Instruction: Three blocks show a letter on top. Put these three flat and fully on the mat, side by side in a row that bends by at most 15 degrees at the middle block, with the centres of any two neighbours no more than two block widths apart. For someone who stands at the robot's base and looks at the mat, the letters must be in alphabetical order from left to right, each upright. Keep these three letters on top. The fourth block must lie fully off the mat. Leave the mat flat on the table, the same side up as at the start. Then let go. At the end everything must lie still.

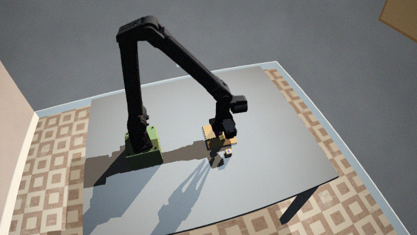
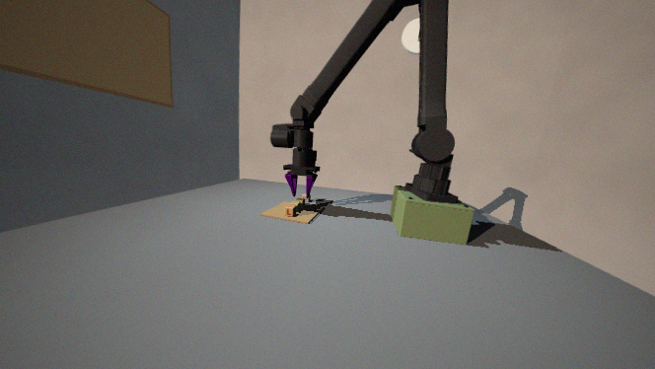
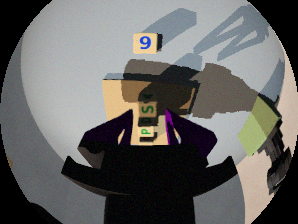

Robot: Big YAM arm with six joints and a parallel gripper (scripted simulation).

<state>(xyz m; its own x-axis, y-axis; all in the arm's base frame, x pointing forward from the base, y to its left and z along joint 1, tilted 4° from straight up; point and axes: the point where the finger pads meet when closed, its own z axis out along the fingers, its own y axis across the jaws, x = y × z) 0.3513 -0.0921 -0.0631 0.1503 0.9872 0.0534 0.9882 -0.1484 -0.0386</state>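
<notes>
Now: hand 10 mm short of the block, 40 mm to the right of it and 30 mm above it. The rest, counted from my hand: tan mat: 10 mm ahead, 40 mm to the left, 40 mm below.
</notes>
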